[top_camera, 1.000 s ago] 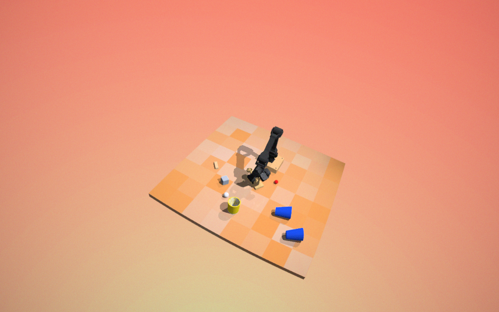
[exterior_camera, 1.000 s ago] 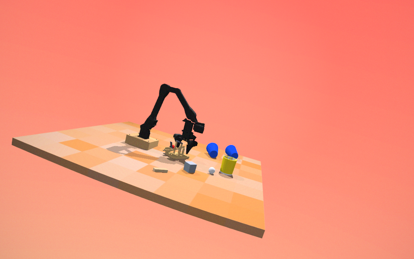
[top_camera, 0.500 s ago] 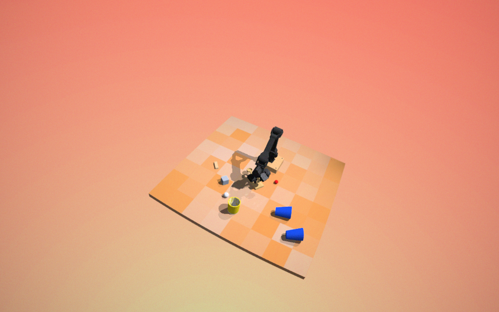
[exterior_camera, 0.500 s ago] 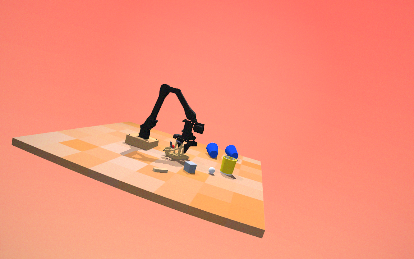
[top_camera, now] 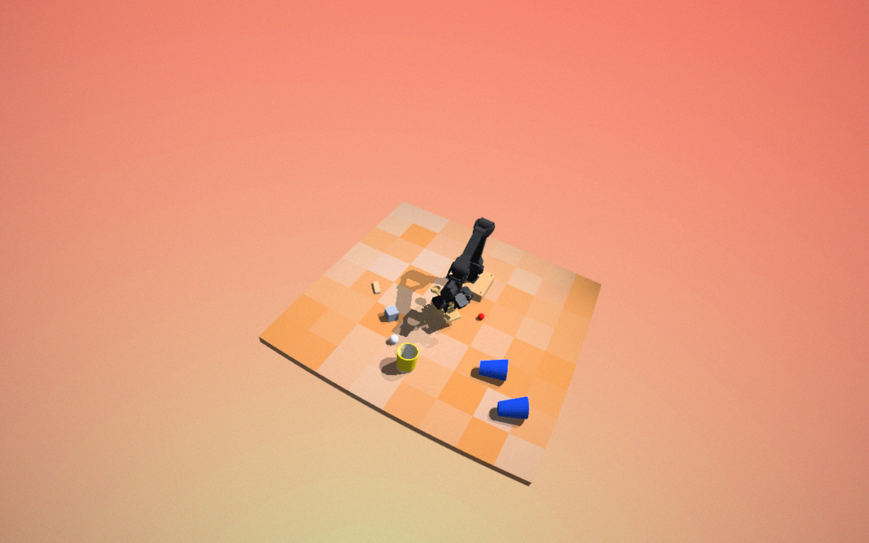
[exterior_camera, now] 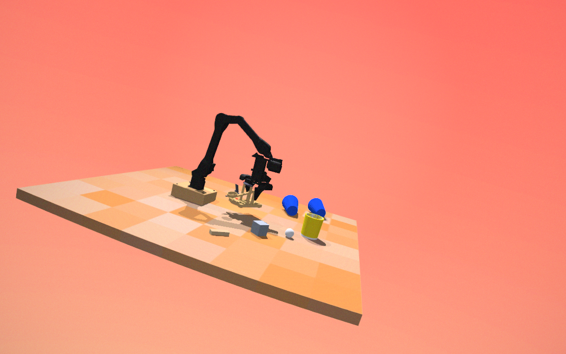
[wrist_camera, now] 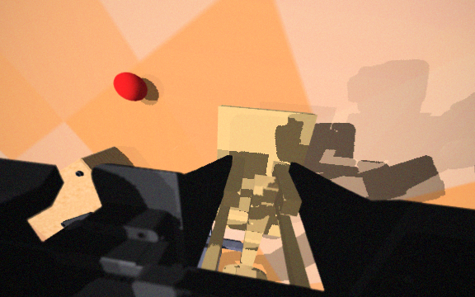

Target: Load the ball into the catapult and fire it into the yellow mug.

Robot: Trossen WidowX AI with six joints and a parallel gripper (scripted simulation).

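The catapult frame lies 5 cm above my gripper tip, 4 cm to the right of it and 2 cm behind it. Round my gripper tip: wooden catapult 6 cm to the right, 5 cm behind, 2 cm above; then red ball 12 cm to the left, 12 cm behind, 7 cm below; then grey cube 22 cm to the right, 14 cm ahead, 6 cm below.
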